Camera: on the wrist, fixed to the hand. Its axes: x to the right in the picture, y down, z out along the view.
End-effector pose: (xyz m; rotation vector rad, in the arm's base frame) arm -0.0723 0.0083 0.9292 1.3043 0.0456 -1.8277
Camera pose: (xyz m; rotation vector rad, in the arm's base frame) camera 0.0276 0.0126 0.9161 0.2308 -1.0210 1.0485
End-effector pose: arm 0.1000 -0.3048 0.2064 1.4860 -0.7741 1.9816
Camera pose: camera 0.0048 -0.2843 0.1803 0.8085 1.1814 -0.7588
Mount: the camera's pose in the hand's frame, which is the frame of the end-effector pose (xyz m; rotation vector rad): -0.0001 0.0571 -0.0831 -0.0260 0.3491 3.0903
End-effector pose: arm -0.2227 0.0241 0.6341 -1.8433 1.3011 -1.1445
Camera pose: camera -0.3211 0.0053 0.6231 1.3382 1.8846 0.5598
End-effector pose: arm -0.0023 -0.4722 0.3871 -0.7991 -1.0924 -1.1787
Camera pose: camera 0.0728 -0.5357 0.3648 -0.9993 0.9683 1.3341
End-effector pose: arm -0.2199 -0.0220 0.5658 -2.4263 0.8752 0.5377
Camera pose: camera -0.2425 -0.1078 0.6137 -0.7712 -2.5158 -0.4247
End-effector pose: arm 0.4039 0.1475 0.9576 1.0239 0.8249 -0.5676
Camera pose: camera 0.4194 0.2469 0.9641 1.1157 -1.0265 2.2022
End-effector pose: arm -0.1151 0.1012 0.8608 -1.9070 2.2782 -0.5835
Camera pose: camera -0.1950 0.1271 0.9166 2.2362 1.9027 -0.0319
